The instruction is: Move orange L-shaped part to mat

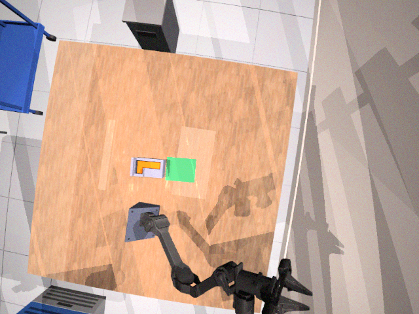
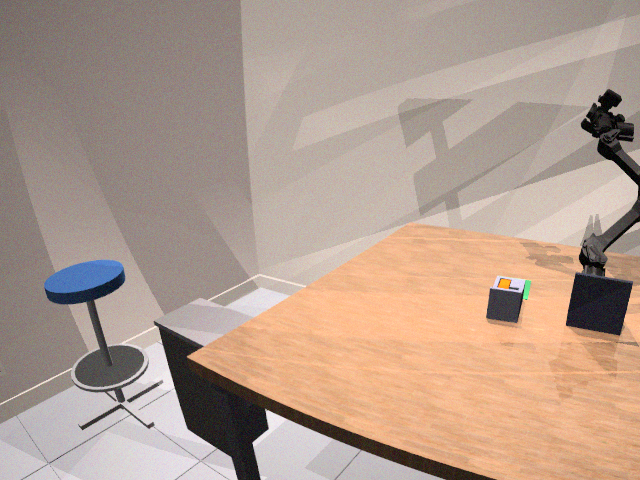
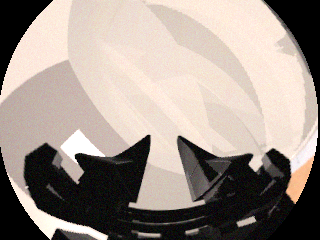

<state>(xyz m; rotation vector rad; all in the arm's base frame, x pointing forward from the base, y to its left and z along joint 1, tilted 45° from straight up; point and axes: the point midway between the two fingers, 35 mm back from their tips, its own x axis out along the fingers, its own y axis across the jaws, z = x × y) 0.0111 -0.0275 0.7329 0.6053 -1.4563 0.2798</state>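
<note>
My gripper tip is now 230 mm short of the orange L-shaped part, 610 mm to the right of it and 560 mm above it. The rest, counted from my gripper tip: green mat: 240 mm ahead, 450 mm to the left, 620 mm below.
</note>
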